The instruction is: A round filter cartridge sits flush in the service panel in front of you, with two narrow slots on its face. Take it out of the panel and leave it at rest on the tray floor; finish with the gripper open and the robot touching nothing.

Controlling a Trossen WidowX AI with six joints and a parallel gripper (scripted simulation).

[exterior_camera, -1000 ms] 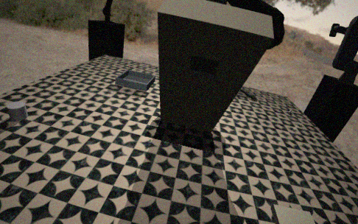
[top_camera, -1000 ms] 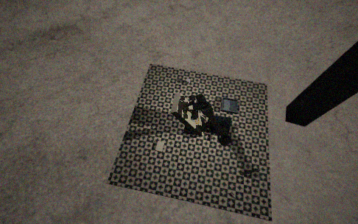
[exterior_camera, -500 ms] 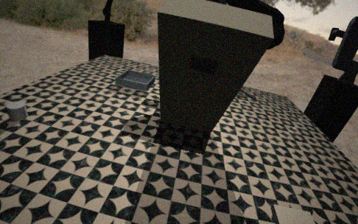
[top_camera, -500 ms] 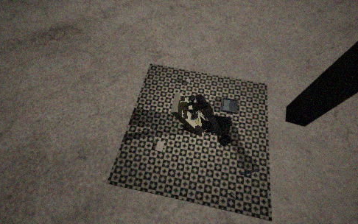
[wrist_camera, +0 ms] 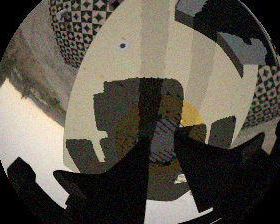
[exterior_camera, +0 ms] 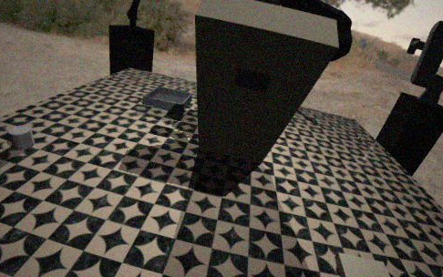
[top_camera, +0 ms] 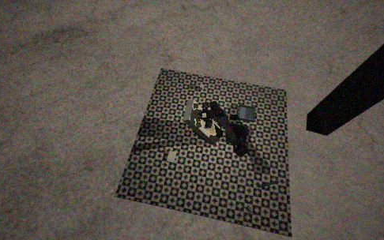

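The round filter cartridge is 1 cm below my gripper tip and 1 cm ahead of it. The rest, counted from my gripper tip: dark tray: 39 cm behind, 33 cm to the right, 27 cm below.
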